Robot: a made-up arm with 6 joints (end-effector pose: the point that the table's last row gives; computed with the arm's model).
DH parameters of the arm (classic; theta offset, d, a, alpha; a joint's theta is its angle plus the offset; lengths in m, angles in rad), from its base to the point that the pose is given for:
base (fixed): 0 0.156 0.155 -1.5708
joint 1: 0 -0.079 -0.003 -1.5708
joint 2: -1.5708 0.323 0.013 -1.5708
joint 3: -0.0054 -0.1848 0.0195 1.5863
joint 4: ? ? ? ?
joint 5: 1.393 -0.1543 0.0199 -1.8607
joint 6: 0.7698 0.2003 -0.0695 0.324
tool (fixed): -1.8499 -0.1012 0 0
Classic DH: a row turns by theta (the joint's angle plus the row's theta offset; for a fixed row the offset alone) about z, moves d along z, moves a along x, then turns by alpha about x.
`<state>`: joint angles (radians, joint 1 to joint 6).
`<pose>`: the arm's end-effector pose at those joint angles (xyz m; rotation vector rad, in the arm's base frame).
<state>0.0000 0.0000 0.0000 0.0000 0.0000 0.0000</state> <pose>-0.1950 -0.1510 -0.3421 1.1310 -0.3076 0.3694</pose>
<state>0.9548 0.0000 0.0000 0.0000 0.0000 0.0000</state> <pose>-0.4537 -0.1510 0.1539 1.1852 0.5319 -0.1933</pose>
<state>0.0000 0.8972 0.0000 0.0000 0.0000 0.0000</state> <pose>-0.1207 0.1473 -0.3421 0.8875 -0.7693 -0.4234</pose>
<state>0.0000 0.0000 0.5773 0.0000 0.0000 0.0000</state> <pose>-0.1950 -0.0416 -0.3601 1.6960 -0.4294 0.2861</pose>
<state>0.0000 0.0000 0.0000 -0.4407 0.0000 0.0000</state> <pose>-0.1356 -0.2091 -0.3427 1.2034 -0.0534 0.7551</pose>
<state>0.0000 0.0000 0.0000 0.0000 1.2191 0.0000</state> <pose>-0.1950 -0.0455 -0.4290 2.3205 -0.5592 0.1529</pose>
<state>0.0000 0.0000 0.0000 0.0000 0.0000 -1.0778</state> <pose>-0.2688 -0.1264 -0.3305 1.4345 0.4401 -0.4489</pose>
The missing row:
joint 4: 0 0.1429 0.0113 -1.5863
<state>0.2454 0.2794 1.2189 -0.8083 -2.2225 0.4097</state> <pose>-0.2346 0.0494 -0.1217 -0.2794 -0.6181 0.8509</pose>
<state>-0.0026 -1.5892 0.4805 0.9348 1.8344 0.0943</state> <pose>-0.1327 -0.3067 -0.3055 2.9067 0.2186 -0.6366</pose>
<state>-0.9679 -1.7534 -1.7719 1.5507 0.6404 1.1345</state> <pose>0.6302 -0.3316 0.1234 0.4523 1.5395 -1.2844</pose>
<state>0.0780 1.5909 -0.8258 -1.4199 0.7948 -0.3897</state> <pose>-0.1578 0.1073 -0.1858 1.8637 0.2960 -0.9378</pose>
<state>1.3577 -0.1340 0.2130 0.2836 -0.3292 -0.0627</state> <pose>-0.3798 -0.1245 0.4241 0.9400 0.9690 -0.5231</pose>
